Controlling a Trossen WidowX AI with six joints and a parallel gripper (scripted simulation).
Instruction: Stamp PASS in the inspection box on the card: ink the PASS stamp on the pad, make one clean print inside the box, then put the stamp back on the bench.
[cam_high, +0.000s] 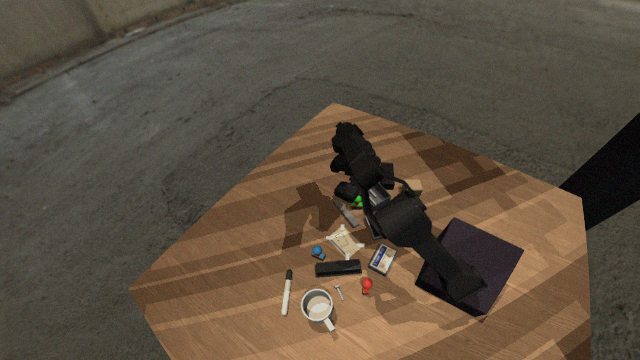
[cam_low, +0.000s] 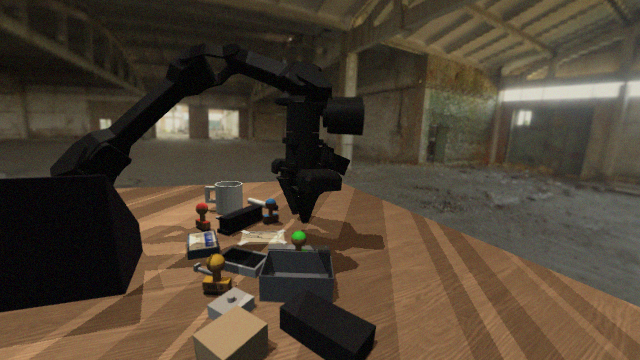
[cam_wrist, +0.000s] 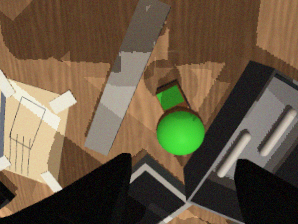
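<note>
The green-knobbed stamp is 7 cm below my gripper tip. From my gripper tip the other things lie so: grey box: 8 cm below, 6 cm to the right, 4 cm behind; flat grey bar: 9 cm below, 4 cm to the left, 2 cm ahead; ink pad: 10 cm behind, 9 cm below, 4 cm to the left.
</note>
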